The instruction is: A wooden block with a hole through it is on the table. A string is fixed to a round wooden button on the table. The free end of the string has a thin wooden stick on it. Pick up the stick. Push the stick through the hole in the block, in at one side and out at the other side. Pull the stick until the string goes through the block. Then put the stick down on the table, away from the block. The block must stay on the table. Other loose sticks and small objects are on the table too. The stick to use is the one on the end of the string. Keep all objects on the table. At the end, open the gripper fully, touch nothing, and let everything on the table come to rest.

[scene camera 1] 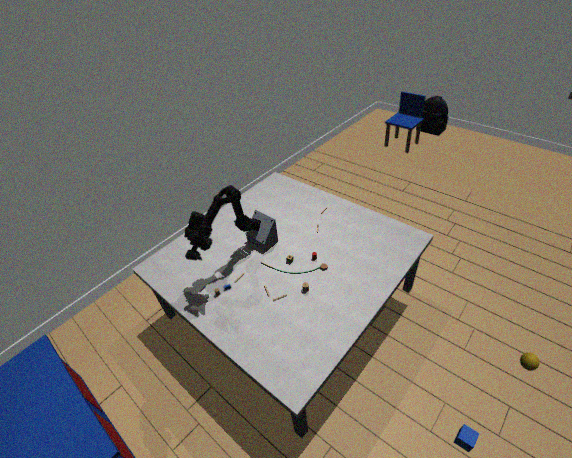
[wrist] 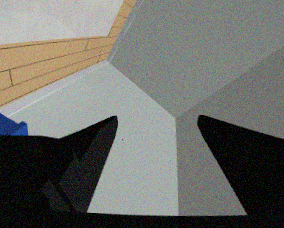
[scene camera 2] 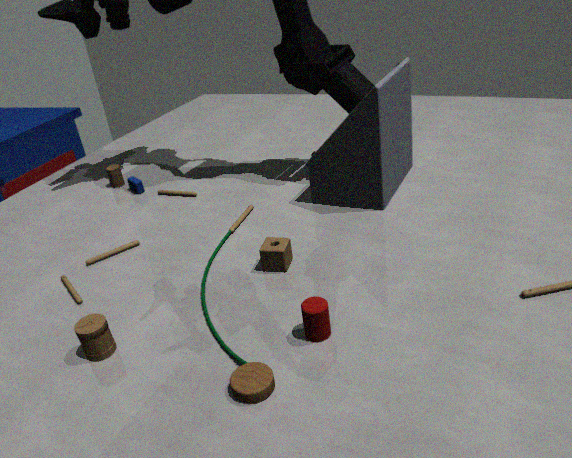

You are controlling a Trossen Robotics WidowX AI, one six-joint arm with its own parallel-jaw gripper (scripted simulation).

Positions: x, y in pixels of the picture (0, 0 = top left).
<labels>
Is the gripper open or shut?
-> Open.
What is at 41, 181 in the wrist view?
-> The gripper.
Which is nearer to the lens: the wooden block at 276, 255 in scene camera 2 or the red cylinder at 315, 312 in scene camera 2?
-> The red cylinder.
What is the gripper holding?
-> Nothing.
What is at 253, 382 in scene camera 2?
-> A round wooden button.
</labels>
